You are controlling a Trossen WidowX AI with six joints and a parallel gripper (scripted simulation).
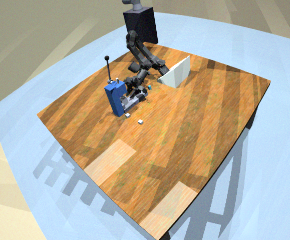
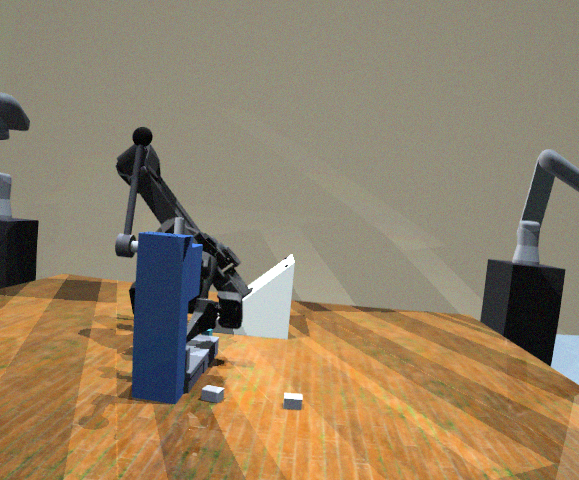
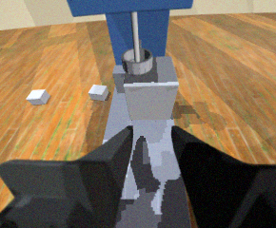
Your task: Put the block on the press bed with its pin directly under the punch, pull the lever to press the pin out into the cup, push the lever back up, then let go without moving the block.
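My gripper tip is now 100 mm below the punch, 50 mm short of it and 10 mm to the right of it. Round my gripper tip: teal cube: 180 mm behind, 40 mm below, 30 mm to the left; lever: 220 mm above, 50 mm to the right, 40 mm ahead.
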